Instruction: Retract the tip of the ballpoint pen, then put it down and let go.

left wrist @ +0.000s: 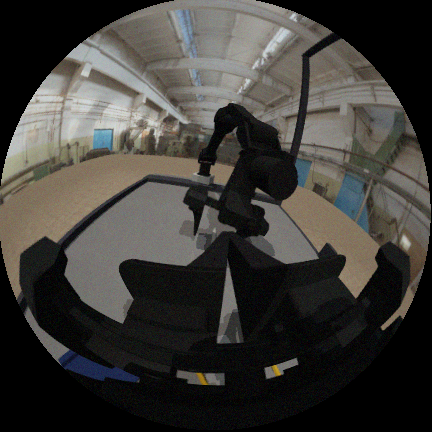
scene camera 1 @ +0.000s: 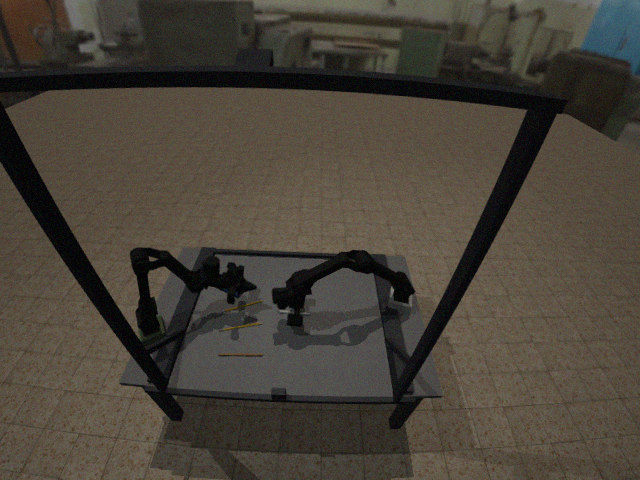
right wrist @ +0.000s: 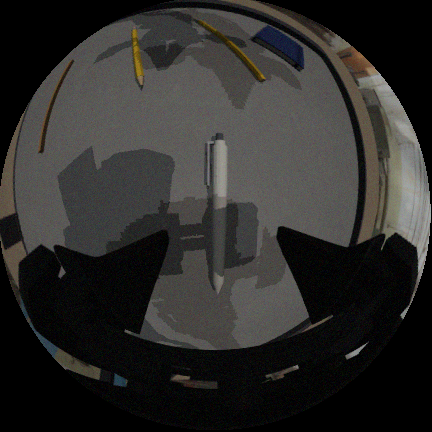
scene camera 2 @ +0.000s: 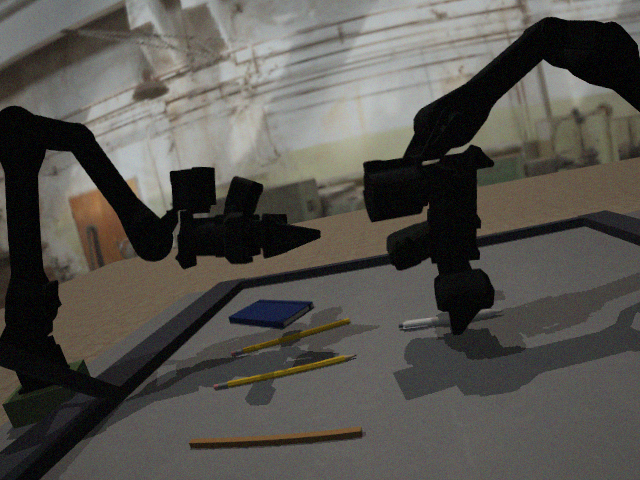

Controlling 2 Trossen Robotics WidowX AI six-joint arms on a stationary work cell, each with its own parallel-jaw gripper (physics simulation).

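Places are measured from the left arm's base along level axes (x ahead, y left, z up), in millimetres.
Pixels of known places: left gripper, fingertip midpoint: (left wrist: 226,236) (scene camera 1: 256,287) (scene camera 2: 320,234); right gripper, fingertip midpoint: (left wrist: 211,241) (scene camera 1: 294,311) (right wrist: 223,234) (scene camera 2: 452,313); left arm's base at its link origin: (scene camera 1: 150,327); right arm's base at its link origin: (left wrist: 203,174) (scene camera 1: 401,296).
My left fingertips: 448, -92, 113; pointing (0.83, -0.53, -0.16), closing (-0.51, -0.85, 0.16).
Ahead of a thing's pixels: the offset from my left fingertips to its top centre, as dx, dy, dz. Level surfaces: height alone.
The white ballpoint pen @(+126, -90, -140) (scene camera 1: 283,311) (scene camera 2: 423,322) (right wrist: 220,170) lies flat on the grey table @(dz -153) (scene camera 1: 330,372) (scene camera 2: 516,439). Its dark push button points up the picture in the right wrist view, and its pale conical tip points down. Whether a fine point sticks out of the cone is too small to tell. My right gripper (scene camera 2: 459,329) (right wrist: 223,234) is open and low over the pen, fingers spread on either side, with gaps between them and the barrel. In scene camera 2 it hides the pen's middle. My left gripper (scene camera 1: 254,286) (scene camera 2: 319,234) (left wrist: 226,236) is shut and empty, raised above the table.
Two yellow pencils @(-65, +52, -146) (scene camera 2: 292,336) @(-103, -48, -145) (scene camera 2: 286,370) (right wrist: 232,47) (right wrist: 137,57) and an orange stick @(-153, -170, -146) (scene camera 1: 240,354) (scene camera 2: 276,439) (right wrist: 54,105) lie left of the pen in scene camera 2. A blue book @(-65, +189, -142) (scene camera 2: 271,313) (right wrist: 280,45) lies behind the pencils. Dark frame posts (scene camera 1: 496,206) rise around the table.
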